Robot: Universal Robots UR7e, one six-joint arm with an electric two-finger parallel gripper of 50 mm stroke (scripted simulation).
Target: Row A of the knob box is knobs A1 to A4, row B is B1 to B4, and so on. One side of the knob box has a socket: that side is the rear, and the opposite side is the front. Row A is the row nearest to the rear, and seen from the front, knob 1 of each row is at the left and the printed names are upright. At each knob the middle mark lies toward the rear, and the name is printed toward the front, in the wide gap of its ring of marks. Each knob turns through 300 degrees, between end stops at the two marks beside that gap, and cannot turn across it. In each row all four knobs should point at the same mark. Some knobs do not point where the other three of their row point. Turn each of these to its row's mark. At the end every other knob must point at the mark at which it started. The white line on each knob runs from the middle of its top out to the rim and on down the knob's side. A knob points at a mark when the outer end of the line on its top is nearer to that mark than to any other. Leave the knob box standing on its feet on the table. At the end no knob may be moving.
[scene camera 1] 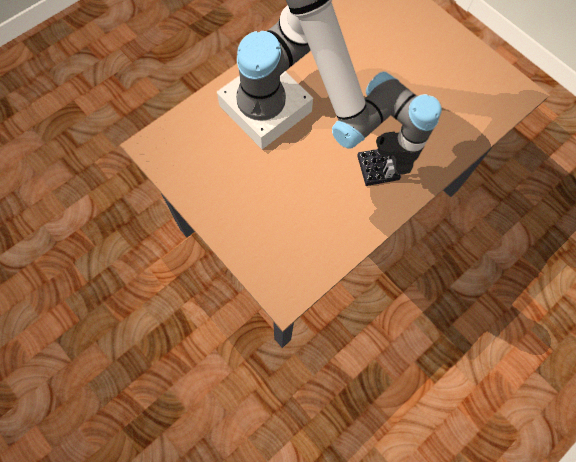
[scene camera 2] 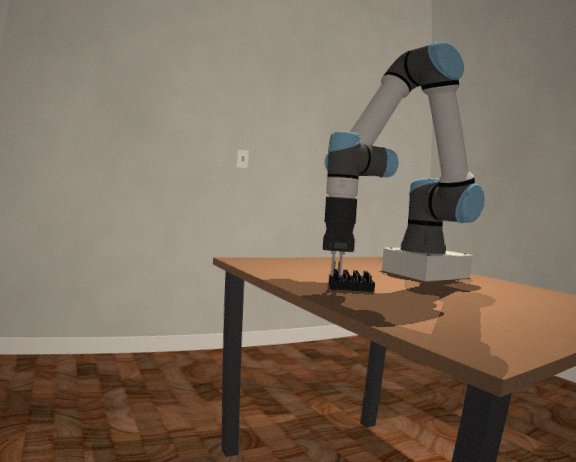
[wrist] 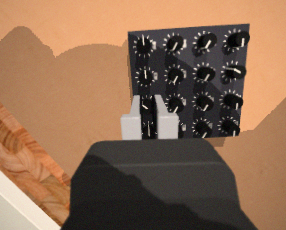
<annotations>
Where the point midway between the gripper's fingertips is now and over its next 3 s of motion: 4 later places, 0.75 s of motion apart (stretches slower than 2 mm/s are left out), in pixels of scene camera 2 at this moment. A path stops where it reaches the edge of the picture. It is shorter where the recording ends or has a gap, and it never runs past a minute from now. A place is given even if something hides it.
The gripper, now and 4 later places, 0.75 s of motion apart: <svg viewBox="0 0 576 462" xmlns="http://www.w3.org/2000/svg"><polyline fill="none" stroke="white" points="335,275 336,263 336,259 333,258 329,256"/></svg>
</annotations>
